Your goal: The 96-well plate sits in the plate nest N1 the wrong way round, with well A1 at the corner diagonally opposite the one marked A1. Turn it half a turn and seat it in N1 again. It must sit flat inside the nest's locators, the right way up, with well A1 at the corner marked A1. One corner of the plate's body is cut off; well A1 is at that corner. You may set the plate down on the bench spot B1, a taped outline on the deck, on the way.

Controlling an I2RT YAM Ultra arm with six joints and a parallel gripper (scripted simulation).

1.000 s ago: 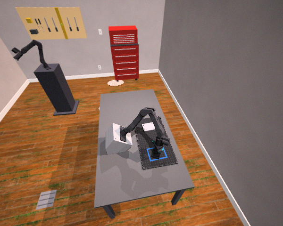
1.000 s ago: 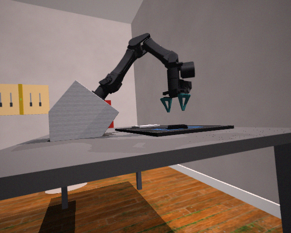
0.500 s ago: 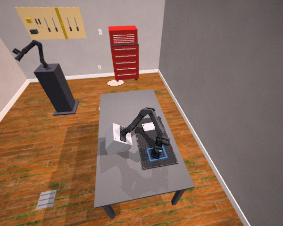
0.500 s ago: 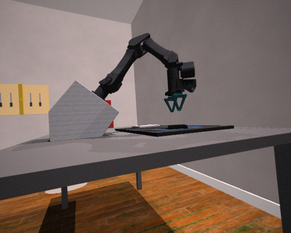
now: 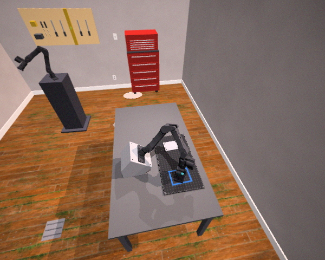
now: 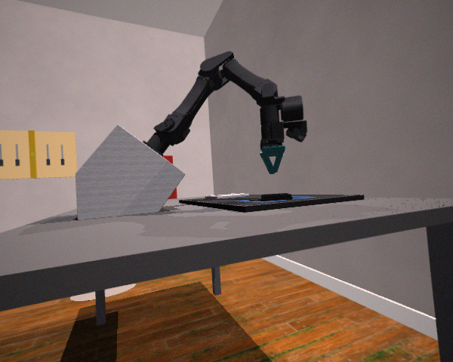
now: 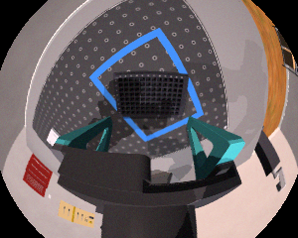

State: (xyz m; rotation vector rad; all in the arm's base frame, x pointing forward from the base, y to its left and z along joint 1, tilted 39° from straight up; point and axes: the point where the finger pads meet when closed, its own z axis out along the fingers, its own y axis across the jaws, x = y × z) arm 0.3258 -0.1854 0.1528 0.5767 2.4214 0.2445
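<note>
My gripper is now 80 mm above the dark 96-well plate. From my hand the other things lie so: white plate nest N1: 20 mm behind, 380 mm to the left, 80 mm below.
</note>
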